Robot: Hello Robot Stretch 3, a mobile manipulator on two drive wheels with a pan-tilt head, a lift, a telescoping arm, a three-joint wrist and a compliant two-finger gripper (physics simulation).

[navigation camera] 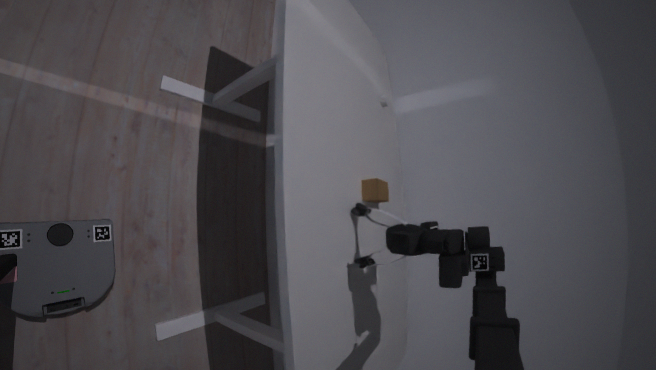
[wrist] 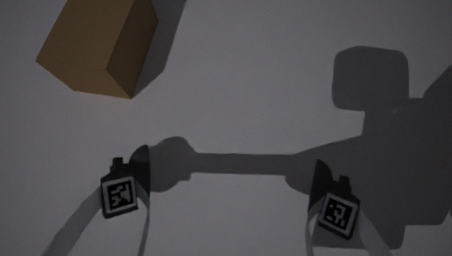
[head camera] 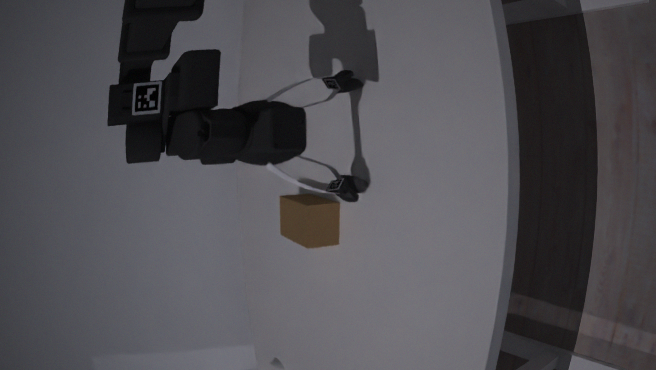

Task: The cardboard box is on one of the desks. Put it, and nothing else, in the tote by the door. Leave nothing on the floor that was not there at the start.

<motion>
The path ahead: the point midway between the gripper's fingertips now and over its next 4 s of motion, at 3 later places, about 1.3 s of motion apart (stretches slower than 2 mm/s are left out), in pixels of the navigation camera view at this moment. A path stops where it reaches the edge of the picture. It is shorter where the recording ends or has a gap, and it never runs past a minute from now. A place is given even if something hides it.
My gripper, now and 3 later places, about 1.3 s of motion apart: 355, 235; 370, 226; 371, 200; 382, 200
</motion>
